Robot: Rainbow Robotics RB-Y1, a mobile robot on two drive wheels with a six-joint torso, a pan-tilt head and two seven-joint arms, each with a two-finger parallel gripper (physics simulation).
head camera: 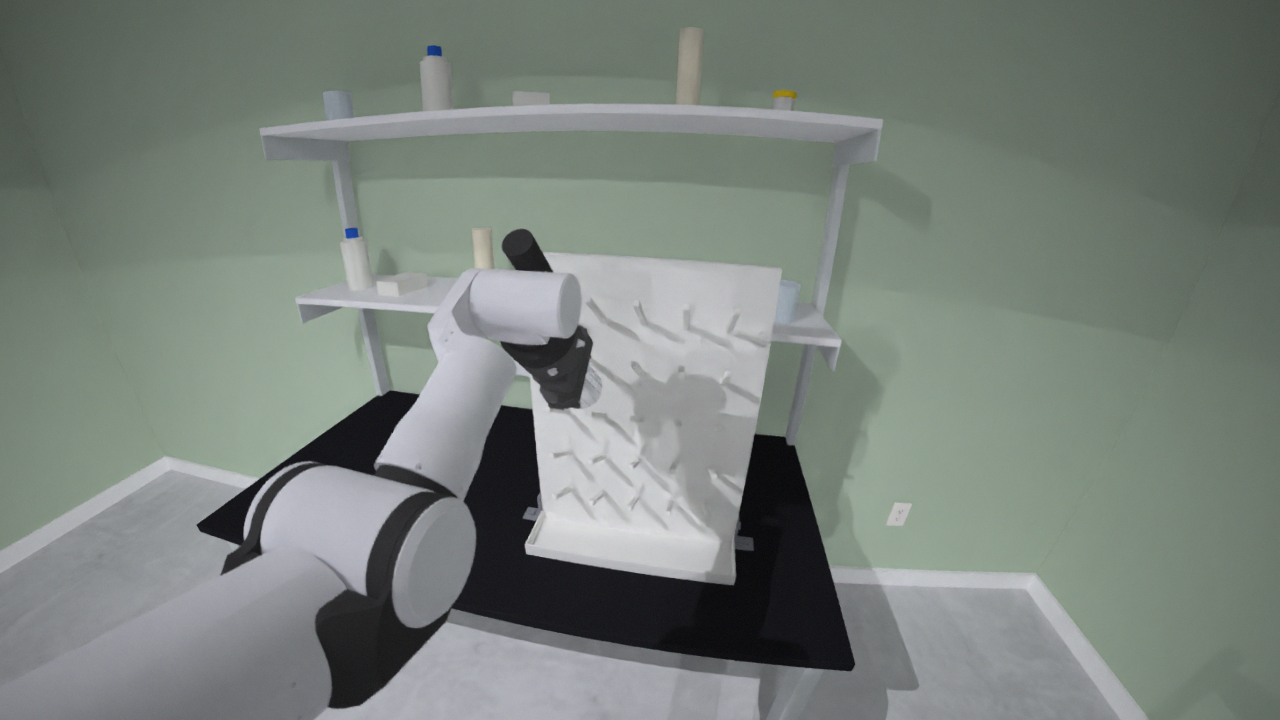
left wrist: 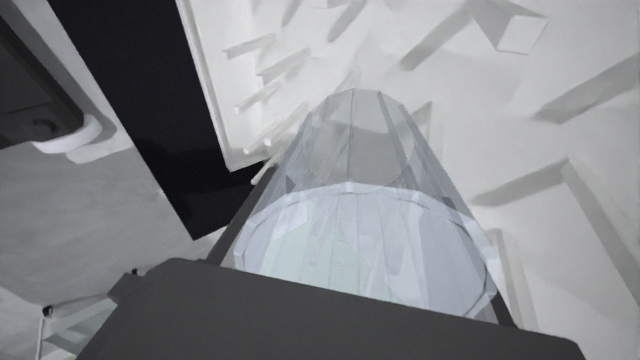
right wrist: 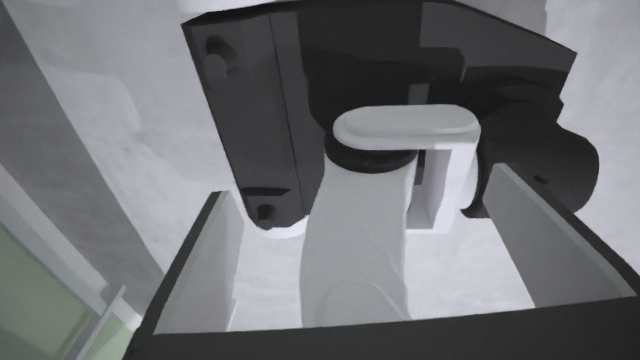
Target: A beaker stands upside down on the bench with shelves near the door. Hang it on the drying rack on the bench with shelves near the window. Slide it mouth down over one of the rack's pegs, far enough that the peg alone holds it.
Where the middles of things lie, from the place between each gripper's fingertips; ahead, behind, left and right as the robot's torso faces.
Scene:
The clear glass beaker (left wrist: 359, 203) is 620 mm ahead of my right hand, 340 mm to the left of it and 660 mm above it.
My left gripper is now 1 cm to the right of the clear glass beaker, 1 cm below it and 1 cm past it.

